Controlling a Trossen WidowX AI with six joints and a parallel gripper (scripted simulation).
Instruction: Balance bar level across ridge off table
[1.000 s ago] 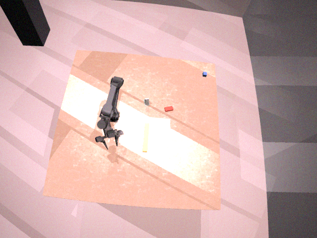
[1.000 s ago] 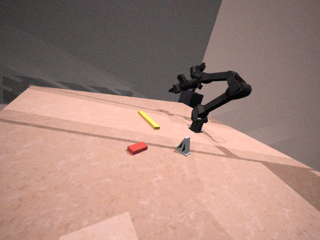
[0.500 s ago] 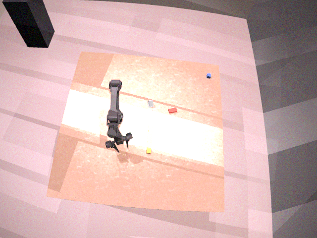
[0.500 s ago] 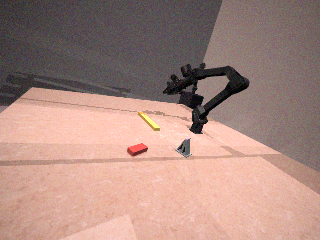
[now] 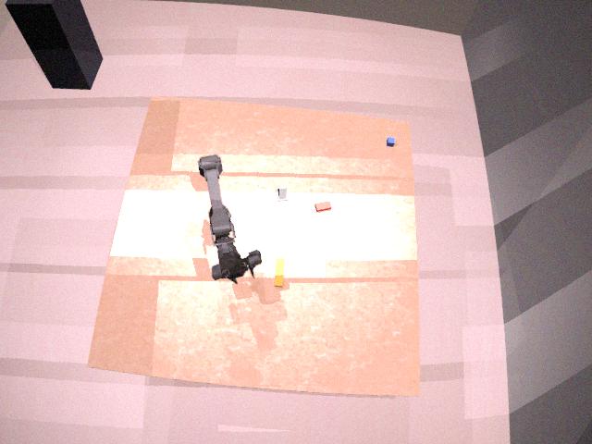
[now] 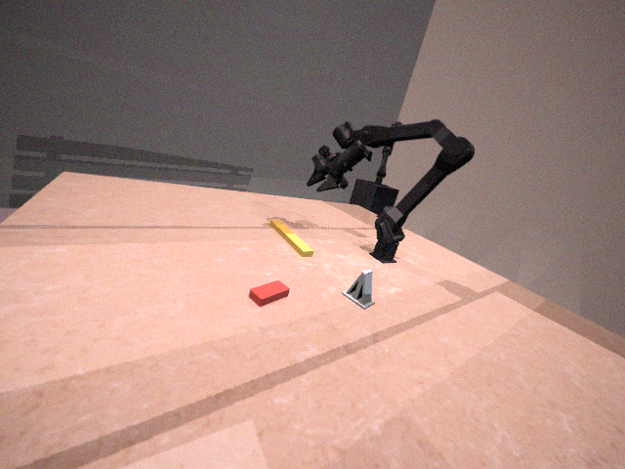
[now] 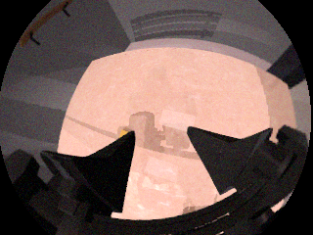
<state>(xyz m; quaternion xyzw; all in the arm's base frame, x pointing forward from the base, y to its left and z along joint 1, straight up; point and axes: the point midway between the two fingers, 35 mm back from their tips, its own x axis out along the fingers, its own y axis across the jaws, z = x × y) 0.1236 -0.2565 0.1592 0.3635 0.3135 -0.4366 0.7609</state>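
Right now my gripper tip is 13 cm short of the yellow bar, 14 cm to the right of it and 12 cm above it. Also, from my gripper tip: blue cube 60 cm ahead, 77 cm to the left, 12 cm below; then red block 29 cm ahead, 40 cm to the left, 12 cm below.
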